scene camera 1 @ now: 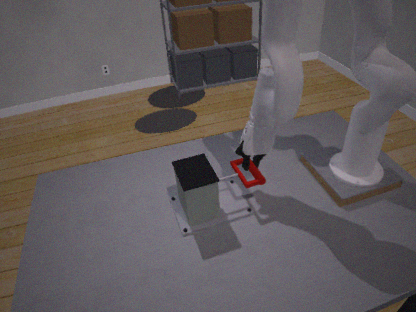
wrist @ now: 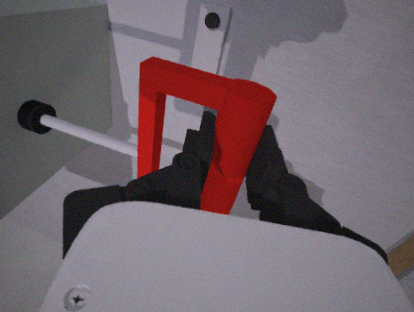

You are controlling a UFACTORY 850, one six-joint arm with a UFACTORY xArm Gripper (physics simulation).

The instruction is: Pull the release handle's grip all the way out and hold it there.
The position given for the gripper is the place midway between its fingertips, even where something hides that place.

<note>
In view: the gripper [wrist: 230,137] and a light base plate [wrist: 196,41].
</note>
